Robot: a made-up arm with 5 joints. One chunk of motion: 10 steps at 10 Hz.
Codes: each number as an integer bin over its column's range. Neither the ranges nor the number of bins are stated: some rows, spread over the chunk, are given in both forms.
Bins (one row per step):
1: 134 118 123 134 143
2: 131 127 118 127 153
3: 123 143 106 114 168
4: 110 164 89 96 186
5: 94 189 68 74 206
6: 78 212 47 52 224
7: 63 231 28 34 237
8: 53 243 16 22 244
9: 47 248 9 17 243
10: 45 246 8 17 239
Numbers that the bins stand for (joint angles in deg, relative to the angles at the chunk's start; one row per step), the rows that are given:
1: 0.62 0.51 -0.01 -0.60 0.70
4: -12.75 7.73 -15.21 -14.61 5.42
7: -38.92 18.24 -42.48 -37.47 11.02
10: -48.94 20.59 -51.42 -43.73 11.24
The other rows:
2: -1.05 1.92 -2.25 -3.18 1.80
3: -5.51 4.43 -7.61 -7.98 3.45
5: -21.65 11.65 -24.60 -22.72 7.62
6: -30.56 15.25 -33.99 -30.83 9.60
8: -44.49 20.12 -47.85 -41.89 11.79
9: -47.83 20.90 -50.98 -43.73 11.68

